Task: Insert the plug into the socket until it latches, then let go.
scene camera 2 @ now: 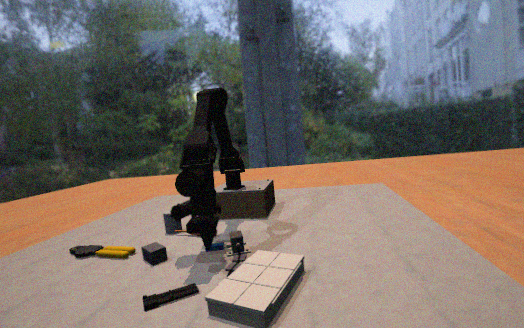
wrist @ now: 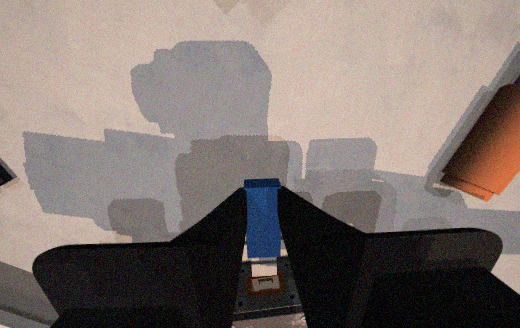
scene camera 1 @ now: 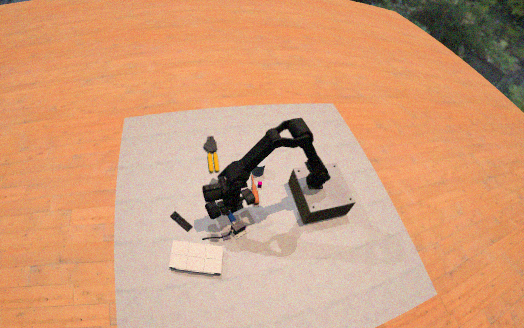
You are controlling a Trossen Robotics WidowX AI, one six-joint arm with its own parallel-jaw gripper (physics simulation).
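Frame: origin at the arm's base, x up, y ahead, z left, level; centimetres.
Seen in the pictures: gripper, fingertip midpoint: (scene camera 2: pixel 208 248) (wrist: pixel 261 194) (scene camera 1: pixel 229 213); arm's base, origin of the base link: (scene camera 2: pixel 234 187) (scene camera 1: pixel 314 182).
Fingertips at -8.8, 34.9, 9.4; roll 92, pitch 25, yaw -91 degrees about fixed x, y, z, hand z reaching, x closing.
Note:
Offsets run from my fingertips to a thing's top centre, as dx, dy, dz. "*": to the spot under its first point.
My gripper (scene camera 1: pixel 230 212) (scene camera 2: pixel 208 247) (wrist: pixel 261 194) is shut on the blue plug @[+0.7, -1.1, +2.3] (scene camera 1: pixel 231 217) (scene camera 2: pixel 217 246) (wrist: pixel 263 225), fingers on both sides of its body. In the wrist view the plug's pale tip @[* +0.5, -2.2, +4.6] (wrist: pixel 263 269) points at the socket @[+2.9, -3.1, +6.8] (scene camera 1: pixel 239 228) (scene camera 2: pixel 237 241) (wrist: pixel 265 284), a dark block with an orange-rimmed opening. The tip reaches the near edge of the orange rim there, and the inside of the opening still shows. Whether they touch is unclear. In both scene views the plug is close beside the socket, and the fingers partly hide it.
A white-topped tiled box @[+1.9, +12.7, +19.7] (scene camera 1: pixel 196 257) (scene camera 2: pixel 256 285) lies near the socket. A black bar @[+0.0, +19.3, +3.8] (scene camera 1: pixel 181 221) (scene camera 2: pixel 171 296), yellow-handled pliers @[* +0.4, +7.8, -30.2] (scene camera 1: pixel 212 155) (scene camera 2: pixel 102 251), a dark cube @[+1.9, +6.2, -12.7] (scene camera 2: pixel 154 253), an orange-handled tool @[+1.6, -11.0, -12.4] (scene camera 1: pixel 255 194) (wrist: pixel 485 145) and a magenta cube @[+0.9, -13.6, -14.8] (scene camera 1: pixel 260 184) lie around the arm.

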